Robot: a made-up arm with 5 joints. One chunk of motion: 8 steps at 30 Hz.
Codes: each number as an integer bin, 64 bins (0 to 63) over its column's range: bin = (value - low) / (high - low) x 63, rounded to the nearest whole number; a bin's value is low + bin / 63 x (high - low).
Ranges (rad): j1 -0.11..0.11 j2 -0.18..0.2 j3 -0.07..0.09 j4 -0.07..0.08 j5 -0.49..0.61
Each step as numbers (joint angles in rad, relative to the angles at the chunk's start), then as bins.
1 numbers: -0.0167 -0.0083 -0.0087 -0.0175 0.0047
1 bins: 27 28 24 22 28
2 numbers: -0.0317 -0.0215 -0.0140 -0.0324 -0.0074
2 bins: 22 26 22 16 28
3 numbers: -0.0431 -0.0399 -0.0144 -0.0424 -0.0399
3 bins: 19 23 22 12 26
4 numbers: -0.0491 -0.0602 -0.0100 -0.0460 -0.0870
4 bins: 17 20 24 10 23
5 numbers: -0.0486 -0.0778 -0.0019 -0.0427 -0.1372
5 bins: 18 17 27 11 20
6 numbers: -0.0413 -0.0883 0.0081 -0.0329 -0.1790
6 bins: 20 15 31 16 18
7 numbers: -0.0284 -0.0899 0.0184 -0.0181 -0.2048
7 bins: 23 15 35 22 16
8 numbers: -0.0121 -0.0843 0.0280 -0.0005 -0.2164
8 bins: 28 16 39 29 16
